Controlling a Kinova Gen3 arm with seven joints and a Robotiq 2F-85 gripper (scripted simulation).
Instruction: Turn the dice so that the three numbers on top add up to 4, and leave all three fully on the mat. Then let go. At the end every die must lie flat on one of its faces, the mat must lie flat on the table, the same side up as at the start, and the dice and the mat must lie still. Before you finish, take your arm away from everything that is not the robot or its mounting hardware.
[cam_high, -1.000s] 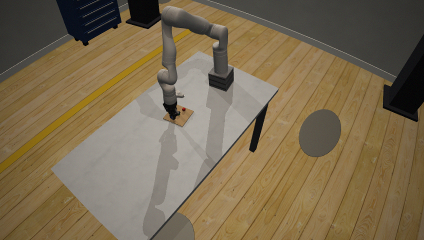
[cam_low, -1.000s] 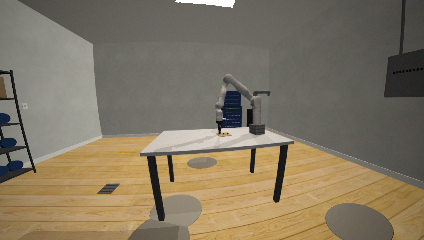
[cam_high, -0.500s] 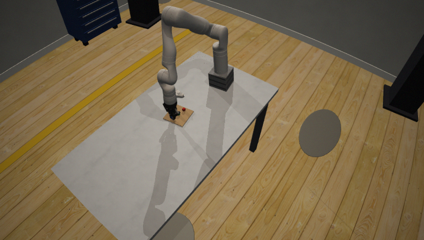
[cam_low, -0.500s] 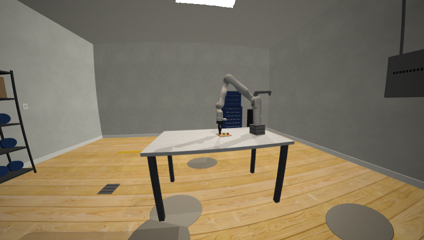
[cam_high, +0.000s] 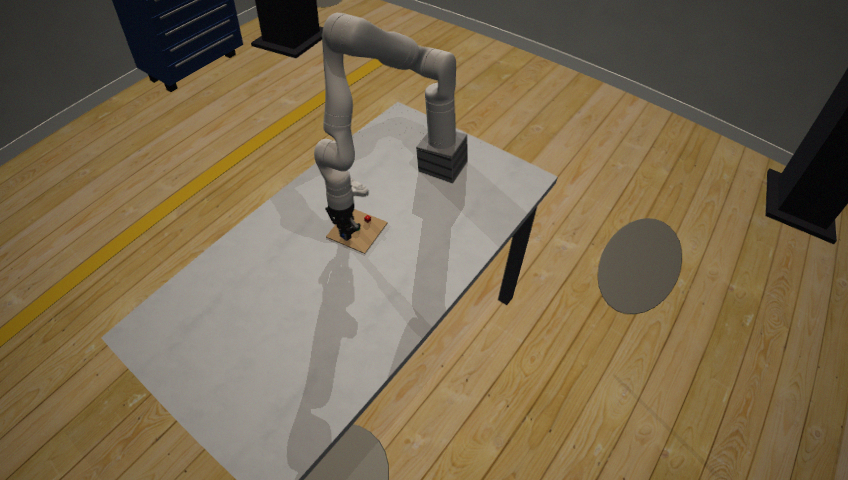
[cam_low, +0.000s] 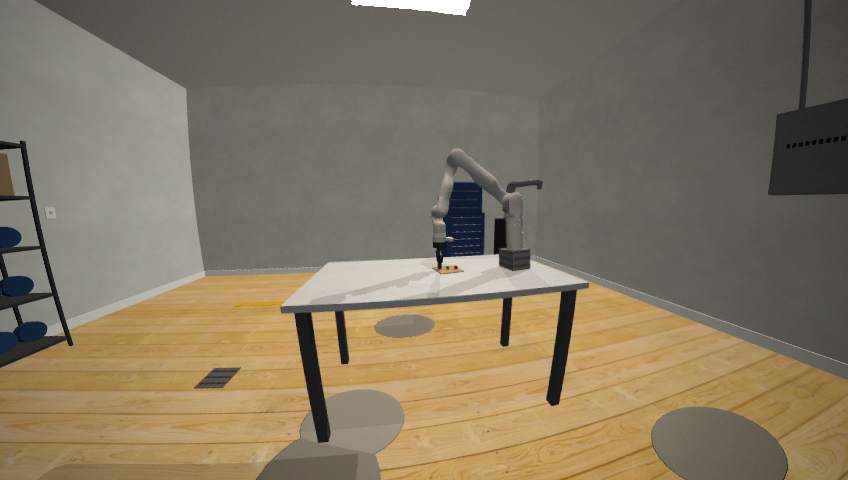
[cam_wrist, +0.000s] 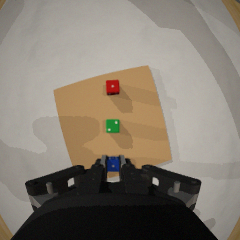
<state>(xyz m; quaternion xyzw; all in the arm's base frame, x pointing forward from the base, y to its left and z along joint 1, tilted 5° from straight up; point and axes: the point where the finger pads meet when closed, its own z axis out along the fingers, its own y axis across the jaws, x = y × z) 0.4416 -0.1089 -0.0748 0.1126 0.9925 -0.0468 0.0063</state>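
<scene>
The blue die lies 10 mm below my hand. Round my hand: tan mat 50 mm behind, 20 mm below, 10 mm to the left; then green die 50 mm behind, 10 mm to the left, 10 mm below; then red die 90 mm behind, 20 mm to the left, 10 mm below.
</scene>
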